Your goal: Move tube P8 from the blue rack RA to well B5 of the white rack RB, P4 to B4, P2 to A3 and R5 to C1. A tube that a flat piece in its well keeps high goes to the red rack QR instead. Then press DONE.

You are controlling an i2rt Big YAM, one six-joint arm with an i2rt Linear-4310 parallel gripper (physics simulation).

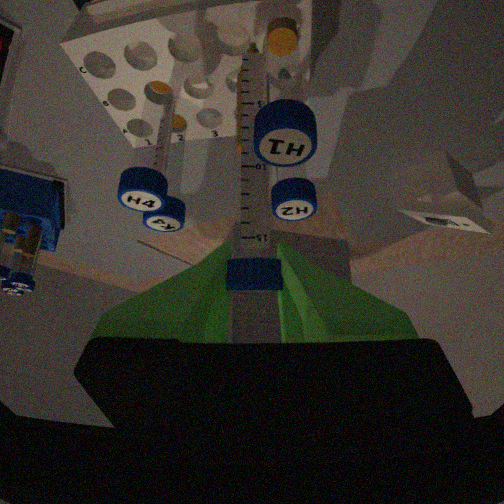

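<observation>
My gripper point(254, 280) has green fingers shut on a blue-capped tube point(253, 165). Its cap sits between the fingertips, and its cap label is hidden. The tube's graduated body points away from me, down toward the white rack RB point(165, 85); its far end hangs over the rack's right part, and I cannot tell which well. Tubes with caps H4 point(142, 192), K4 point(164, 215), H1 point(285, 134) and H2 point(294, 199) stand in the white rack. The blue rack RA point(30, 210) is at the left edge and holds several tubes.
Row letters C, B, A and column numbers 1, 2, 3 mark the white rack's near corner. The H1 and H2 tubes stand close to the right of the held tube. A small white label plate point(445, 220) lies at the right.
</observation>
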